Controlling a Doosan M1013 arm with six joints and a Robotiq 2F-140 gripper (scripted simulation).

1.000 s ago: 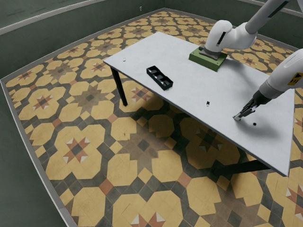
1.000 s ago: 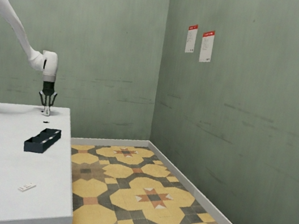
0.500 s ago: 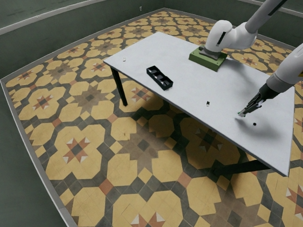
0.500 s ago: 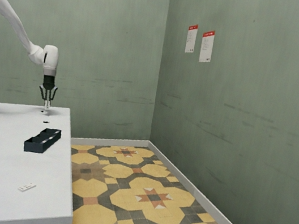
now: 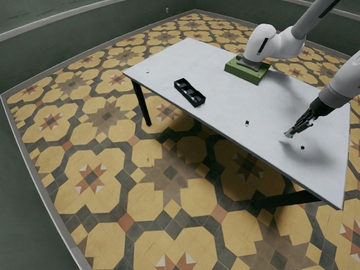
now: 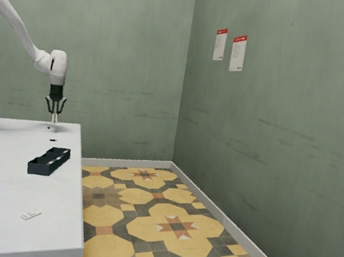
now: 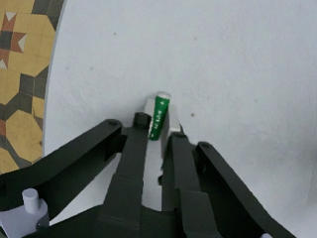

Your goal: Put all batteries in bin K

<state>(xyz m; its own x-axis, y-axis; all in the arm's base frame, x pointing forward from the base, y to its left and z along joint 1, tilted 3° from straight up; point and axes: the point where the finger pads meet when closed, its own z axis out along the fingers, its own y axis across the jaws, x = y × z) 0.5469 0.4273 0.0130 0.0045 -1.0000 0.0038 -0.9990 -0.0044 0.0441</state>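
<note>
The black bin tray is 630 mm to the right of my hand, 70 mm below it and 30 mm ahead of it. From my hand the other things lie so: white flat piece (1060 mm to the right, 90 mm below); then green piece (30 mm below).
</note>
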